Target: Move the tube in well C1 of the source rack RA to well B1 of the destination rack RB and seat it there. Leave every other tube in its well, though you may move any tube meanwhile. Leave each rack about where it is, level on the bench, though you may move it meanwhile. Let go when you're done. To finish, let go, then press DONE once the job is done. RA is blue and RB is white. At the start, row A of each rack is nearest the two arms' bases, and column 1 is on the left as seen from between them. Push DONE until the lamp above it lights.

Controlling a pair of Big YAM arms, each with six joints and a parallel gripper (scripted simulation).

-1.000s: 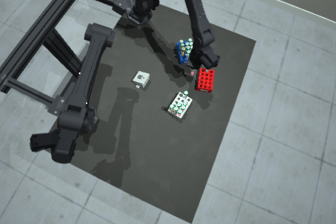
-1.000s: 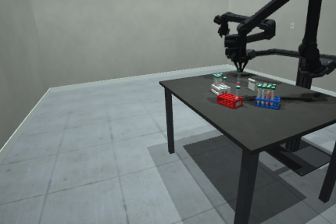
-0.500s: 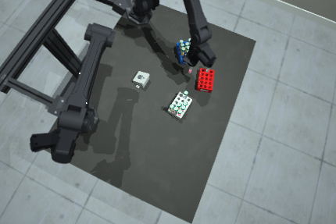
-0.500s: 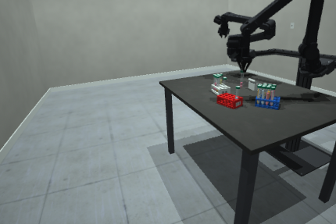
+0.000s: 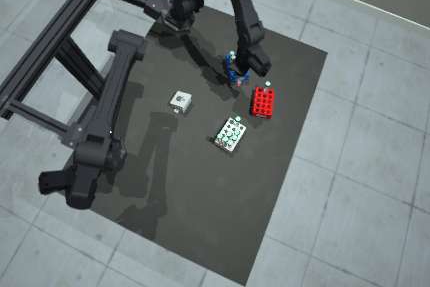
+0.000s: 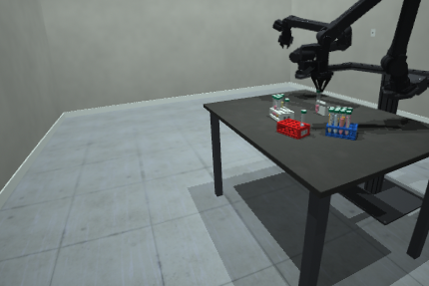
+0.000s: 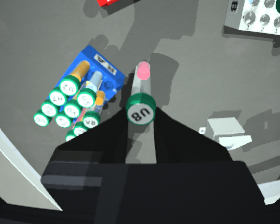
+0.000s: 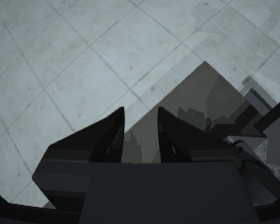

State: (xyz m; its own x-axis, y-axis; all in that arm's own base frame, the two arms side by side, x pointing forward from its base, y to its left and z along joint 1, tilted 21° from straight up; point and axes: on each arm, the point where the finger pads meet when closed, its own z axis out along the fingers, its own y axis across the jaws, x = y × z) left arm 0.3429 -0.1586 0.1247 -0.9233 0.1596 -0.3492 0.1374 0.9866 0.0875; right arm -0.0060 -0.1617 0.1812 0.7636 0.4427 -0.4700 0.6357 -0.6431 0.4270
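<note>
Now: left hand 60 mm above the tube and 10 mm short of it. From my left hand the other things lie so: white rack RB 220 mm to the right, 170 mm below, 50 mm ahead; red rack 170 mm below, 140 mm ahead, 20 mm to the right; white button box 220 mm behind, 160 mm to the right, 150 mm below.
</note>
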